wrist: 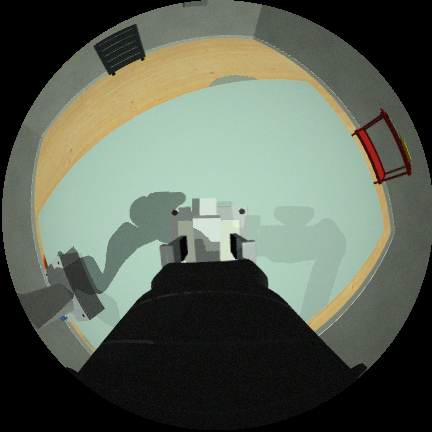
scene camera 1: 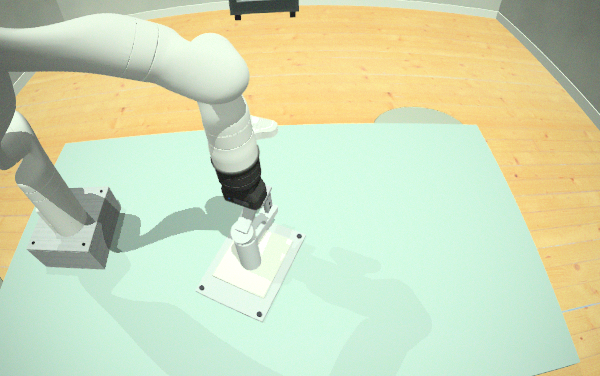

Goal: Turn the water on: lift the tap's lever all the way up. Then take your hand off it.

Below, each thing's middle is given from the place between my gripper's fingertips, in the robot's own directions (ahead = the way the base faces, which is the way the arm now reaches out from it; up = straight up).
Right now the pale plate (wrist: 226, 212) is 150 mm below my hand, 50 mm to the right of it and 30 mm behind it.
